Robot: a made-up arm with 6 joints. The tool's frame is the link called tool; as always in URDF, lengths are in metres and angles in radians. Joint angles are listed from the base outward. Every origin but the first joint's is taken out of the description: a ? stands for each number. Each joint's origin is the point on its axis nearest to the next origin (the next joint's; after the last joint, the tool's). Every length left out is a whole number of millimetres.
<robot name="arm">
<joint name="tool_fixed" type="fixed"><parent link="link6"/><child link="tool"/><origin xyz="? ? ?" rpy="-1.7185 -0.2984 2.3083"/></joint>
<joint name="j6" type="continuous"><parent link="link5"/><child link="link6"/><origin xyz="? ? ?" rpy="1.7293 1.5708 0"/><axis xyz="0 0 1"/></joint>
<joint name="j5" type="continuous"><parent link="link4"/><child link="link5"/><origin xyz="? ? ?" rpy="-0.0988 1.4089 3.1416"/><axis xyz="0 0 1"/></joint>
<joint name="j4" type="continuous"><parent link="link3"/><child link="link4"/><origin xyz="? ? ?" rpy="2.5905 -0.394 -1.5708"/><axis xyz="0 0 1"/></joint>
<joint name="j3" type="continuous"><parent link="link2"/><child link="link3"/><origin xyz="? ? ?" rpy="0.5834 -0.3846 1.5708"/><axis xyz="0 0 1"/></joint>
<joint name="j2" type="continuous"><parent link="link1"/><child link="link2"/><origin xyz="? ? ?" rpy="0 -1.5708 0"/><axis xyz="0 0 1"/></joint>
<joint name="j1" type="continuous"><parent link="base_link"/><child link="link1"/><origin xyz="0.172 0.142 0.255" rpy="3.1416 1.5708 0"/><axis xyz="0 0 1"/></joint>
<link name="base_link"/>
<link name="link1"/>
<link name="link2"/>
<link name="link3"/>
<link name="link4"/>
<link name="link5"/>
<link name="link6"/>
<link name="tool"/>
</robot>
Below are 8 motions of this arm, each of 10 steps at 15 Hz.
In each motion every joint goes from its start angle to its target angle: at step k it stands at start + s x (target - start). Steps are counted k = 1, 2, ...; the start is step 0. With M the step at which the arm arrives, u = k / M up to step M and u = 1 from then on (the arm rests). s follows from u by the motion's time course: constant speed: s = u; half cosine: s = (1 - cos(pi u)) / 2; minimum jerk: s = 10 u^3 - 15 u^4 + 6 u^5.
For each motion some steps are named. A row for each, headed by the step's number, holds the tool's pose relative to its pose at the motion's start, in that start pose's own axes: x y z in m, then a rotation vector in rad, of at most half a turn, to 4 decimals.
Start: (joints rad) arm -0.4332 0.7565 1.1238 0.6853 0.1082 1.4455
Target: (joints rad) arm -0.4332 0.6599 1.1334 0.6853 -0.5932 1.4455
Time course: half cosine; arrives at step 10
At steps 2, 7, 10:
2: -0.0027 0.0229 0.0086 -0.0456 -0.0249 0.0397
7: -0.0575 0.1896 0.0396 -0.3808 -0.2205 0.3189
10: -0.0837 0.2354 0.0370 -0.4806 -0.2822 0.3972

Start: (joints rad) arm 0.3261 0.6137 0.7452 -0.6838 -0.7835 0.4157
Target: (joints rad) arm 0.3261 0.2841 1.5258 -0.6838 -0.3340 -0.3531
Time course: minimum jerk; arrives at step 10
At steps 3, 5, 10:
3: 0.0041 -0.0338 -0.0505 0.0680 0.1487 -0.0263
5: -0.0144 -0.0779 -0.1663 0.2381 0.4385 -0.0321
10: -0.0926 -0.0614 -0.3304 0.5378 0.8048 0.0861

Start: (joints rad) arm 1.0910 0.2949 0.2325 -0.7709 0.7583 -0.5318
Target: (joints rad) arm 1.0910 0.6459 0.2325 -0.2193 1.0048 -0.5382
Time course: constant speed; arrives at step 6
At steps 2, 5, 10:
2: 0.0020 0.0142 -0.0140 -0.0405 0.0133 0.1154
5: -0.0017 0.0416 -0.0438 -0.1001 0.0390 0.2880
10: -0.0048 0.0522 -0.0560 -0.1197 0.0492 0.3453

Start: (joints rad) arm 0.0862 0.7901 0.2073 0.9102 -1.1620 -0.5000
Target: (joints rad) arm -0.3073 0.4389 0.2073 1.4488 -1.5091 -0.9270
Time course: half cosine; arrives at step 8
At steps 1, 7, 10:
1: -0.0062 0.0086 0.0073 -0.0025 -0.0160 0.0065
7: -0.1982 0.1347 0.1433 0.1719 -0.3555 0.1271
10: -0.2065 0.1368 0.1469 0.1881 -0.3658 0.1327

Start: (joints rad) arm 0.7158 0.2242 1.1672 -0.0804 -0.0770 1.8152
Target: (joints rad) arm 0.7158 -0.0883 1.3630 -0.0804 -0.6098 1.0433
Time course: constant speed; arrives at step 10
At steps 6, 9, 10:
6: 0.0224 0.1422 -0.0631 -0.2779 0.2496 0.2390
9: 0.0173 0.1943 -0.1024 -0.4533 0.3644 0.3088
10: 0.0143 0.2076 -0.1163 -0.5156 0.4017 0.3235

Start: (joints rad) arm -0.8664 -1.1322 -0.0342 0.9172 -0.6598 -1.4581
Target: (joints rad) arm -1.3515 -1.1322 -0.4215 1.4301 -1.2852 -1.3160
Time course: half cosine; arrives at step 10
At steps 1, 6, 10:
1: -0.0040 -0.0057 0.0108 0.0103 -0.0232 -0.0172
6: -0.1826 -0.1602 0.2016 0.3683 -0.6350 -0.4460
10: -0.3054 -0.2292 0.2193 0.6269 -0.9773 -0.6581

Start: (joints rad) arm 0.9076 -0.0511 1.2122 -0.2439 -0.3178 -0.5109
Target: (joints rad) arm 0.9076 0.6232 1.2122 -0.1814 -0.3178 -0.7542
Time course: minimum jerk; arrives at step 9
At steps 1, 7, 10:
1: 0.0009 -0.0022 -0.0030 0.0012 0.0075 -0.0044
7: -0.0232 -0.1557 -0.2641 0.1431 0.6142 -0.3211
10: -0.0338 -0.1651 -0.2863 0.1591 0.6657 -0.3446

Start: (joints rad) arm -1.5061 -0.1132 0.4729 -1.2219 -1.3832 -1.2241
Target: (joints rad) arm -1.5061 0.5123 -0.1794 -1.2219 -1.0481 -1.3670
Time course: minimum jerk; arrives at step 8
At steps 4, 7, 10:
4: 0.0285 0.0548 0.0354 -0.2326 0.0699 -0.0126
7: 0.0735 0.1305 0.0463 -0.4984 0.1595 0.0110
10: 0.0752 0.1332 0.0462 -0.5078 0.1627 0.0125

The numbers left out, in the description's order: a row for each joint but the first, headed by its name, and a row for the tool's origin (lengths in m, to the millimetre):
tool: -0.292 0.075 0
j6: -0.081 -0.102 0
j5: -0.062 0.051 0
j4: -0.167 -0.022 0
j3: -0.069 -0.113 0
j2: -0.405 -0.183 0

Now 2 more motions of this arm.
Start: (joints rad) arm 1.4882 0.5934 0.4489 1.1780 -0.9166 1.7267
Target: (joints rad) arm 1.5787 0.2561 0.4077 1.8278 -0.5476 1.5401
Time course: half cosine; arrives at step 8
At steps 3, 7, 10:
3: -0.0156 -0.0649 -0.0042 0.2685 -0.1354 -0.0208
7: -0.0177 -0.1645 -0.0706 0.8809 -0.3541 0.0816
10: -0.0161 -0.1679 -0.0756 0.9171 -0.3644 0.0941

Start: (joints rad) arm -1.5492 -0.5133 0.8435 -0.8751 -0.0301 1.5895
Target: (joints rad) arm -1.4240 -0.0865 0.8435 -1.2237 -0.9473 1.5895
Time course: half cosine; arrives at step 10
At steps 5, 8, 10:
5: -0.0117 0.1254 0.0318 -0.6666 -0.1430 0.1279
8: -0.0112 0.1938 -0.0493 -1.2075 -0.1377 0.2265
10: -0.0090 0.1987 -0.0780 -1.3327 -0.1183 0.2490

